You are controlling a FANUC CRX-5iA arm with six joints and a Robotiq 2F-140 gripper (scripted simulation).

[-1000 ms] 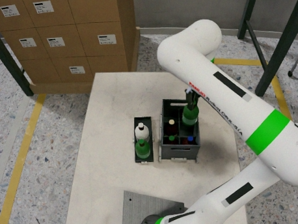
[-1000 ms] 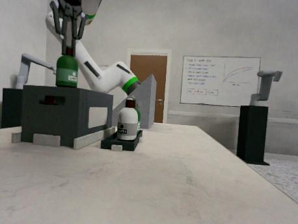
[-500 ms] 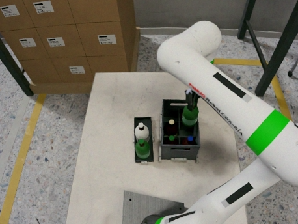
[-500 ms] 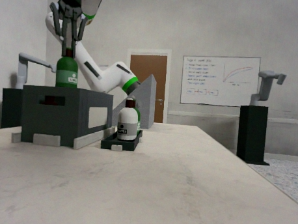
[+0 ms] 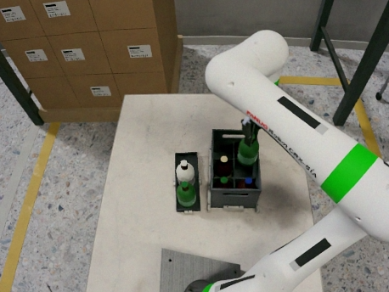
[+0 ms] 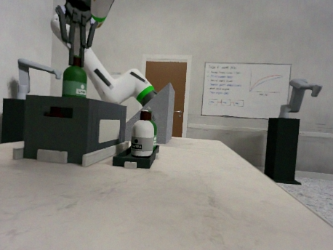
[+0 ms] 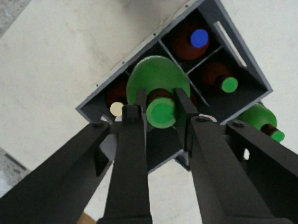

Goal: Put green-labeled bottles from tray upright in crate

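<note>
Right now the dark crate is 240 mm below my hand, 40 mm to the left of it and 10 mm ahead of it. The rest, counted from my hand: white-labeled bottle: 240 mm to the left, 240 mm below, 10 mm ahead; dark tray: 310 mm below, 240 mm to the left.
</note>
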